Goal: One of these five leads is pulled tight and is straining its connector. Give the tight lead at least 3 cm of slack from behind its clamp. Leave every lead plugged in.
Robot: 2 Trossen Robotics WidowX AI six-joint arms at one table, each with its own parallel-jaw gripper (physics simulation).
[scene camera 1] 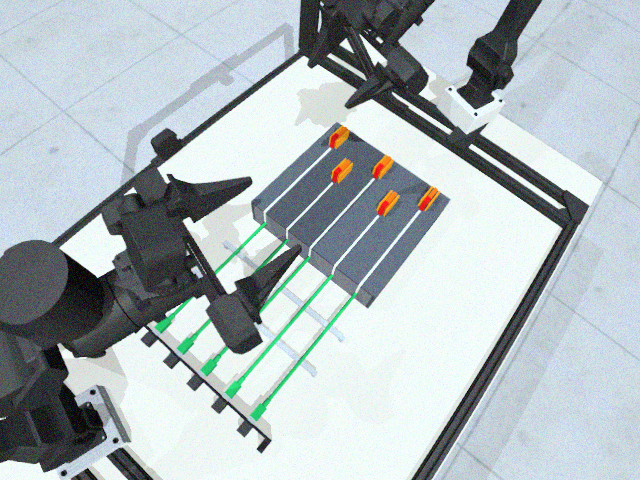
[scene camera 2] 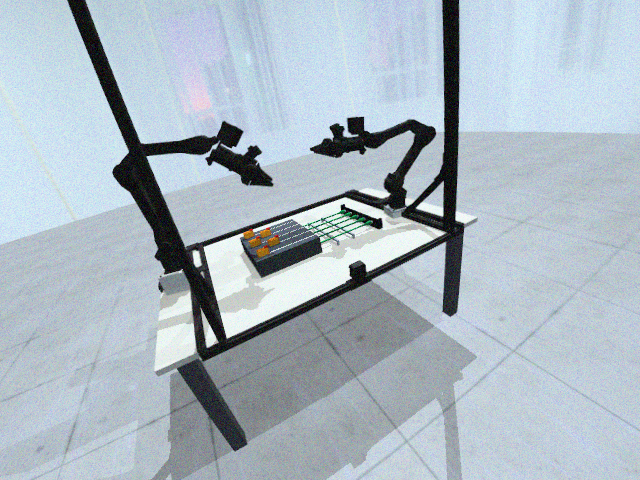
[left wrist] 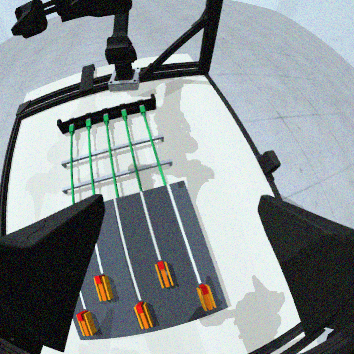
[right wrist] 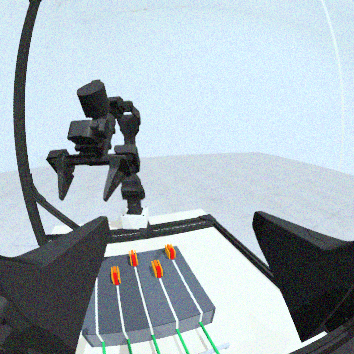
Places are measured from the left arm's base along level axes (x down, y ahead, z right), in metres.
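Where they show: left gripper, between the fingertips: [scene camera 1: 327, 86] [scene camera 2: 272, 182] [left wrist: 184, 203] [right wrist: 81, 199]; right gripper, between the fingertips: [scene camera 1: 275, 212] [scene camera 2: 311, 150] [left wrist: 38, 19] [right wrist: 182, 222]; left arm's base, origin of its link: [scene camera 1: 475, 95] [scene camera 2: 175, 268] [right wrist: 134, 210]; right arm's base, origin of its link: [scene camera 1: 78, 431] [scene camera 2: 397, 206] [left wrist: 124, 74].
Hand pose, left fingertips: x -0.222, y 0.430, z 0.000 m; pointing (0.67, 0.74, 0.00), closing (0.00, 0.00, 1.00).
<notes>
Each offset is from my left fingertips to the top centre of the thing. "spot": to the spot under its first point. Level surfaces: height alone.
Five leads run from a dark block [scene camera 1: 323, 214] [scene camera 2: 289, 258] [left wrist: 170, 245] [right wrist: 157, 305] to a black connector bar [scene camera 1: 264, 444] [scene camera 2: 379, 223]. They are white on the block, green beyond it, and look straight; which is tight I cannot tell. Each ends at an orange-red clamp, including a back corner clamp @(dx +0.209, dy -0.095, dz +0.055 m) [scene camera 1: 338, 137] [left wrist: 206, 297] and a front-row clamp @(spot: dx +0.203, dy -0.071, dz -0.119 m) [scene camera 1: 387, 203] [left wrist: 103, 287]. Green plugs, such as the end plug @(dx +0.269, dy +0.292, dz -0.280 m) [scene camera 1: 258, 410], sit at the bar. My left gripper [scene camera 1: 330, 83] [scene camera 2: 269, 181] [left wrist: 184, 203] is open, high above the clamp end. My right gripper [scene camera 1: 274, 214] [scene camera 2: 312, 149] [right wrist: 182, 222] is open, high above the green leads.
Two thin pale rods cross at the green leads, a nearer-block rod [scene camera 1: 315, 316] [left wrist: 170, 162] and a nearer-bar rod [scene camera 1: 286, 350] [left wrist: 161, 139]. A black frame edges the white table @(dx +0.299 m) [scene camera 1: 439, 289]. A small black box [scene camera 2: 357, 270] sits on the frame's long side.
</notes>
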